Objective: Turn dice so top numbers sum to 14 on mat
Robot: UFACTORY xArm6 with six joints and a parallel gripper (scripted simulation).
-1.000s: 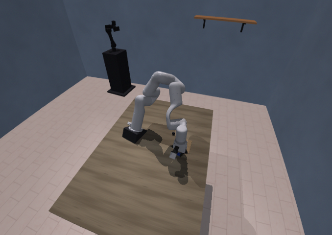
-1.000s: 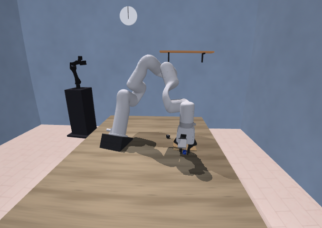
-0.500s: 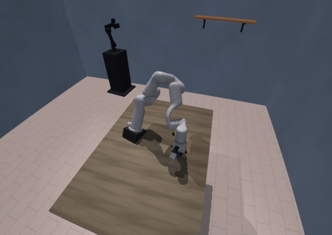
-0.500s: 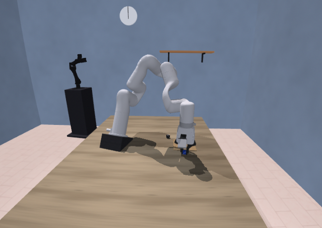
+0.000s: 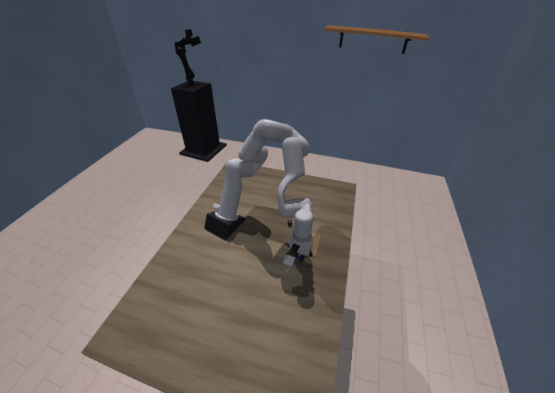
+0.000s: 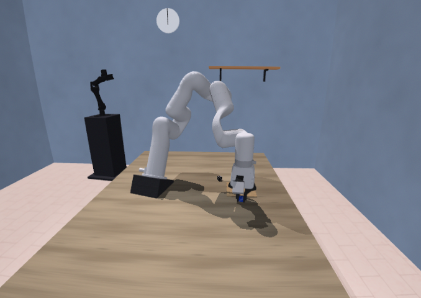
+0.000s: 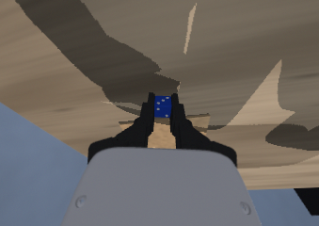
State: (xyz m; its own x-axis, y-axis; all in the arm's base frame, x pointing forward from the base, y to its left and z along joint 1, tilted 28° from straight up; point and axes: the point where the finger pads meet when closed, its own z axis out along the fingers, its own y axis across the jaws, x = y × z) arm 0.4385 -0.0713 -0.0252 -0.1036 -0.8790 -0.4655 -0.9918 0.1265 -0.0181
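My hand is 100 mm to the right of the tan mat and 20 mm above it. From my hand the other things lie so: black die (120 mm behind, 190 mm to the left, 10 mm below); then blue die (10 mm below); then green die (30 mm behind, 200 mm to the left, 10 mm below).
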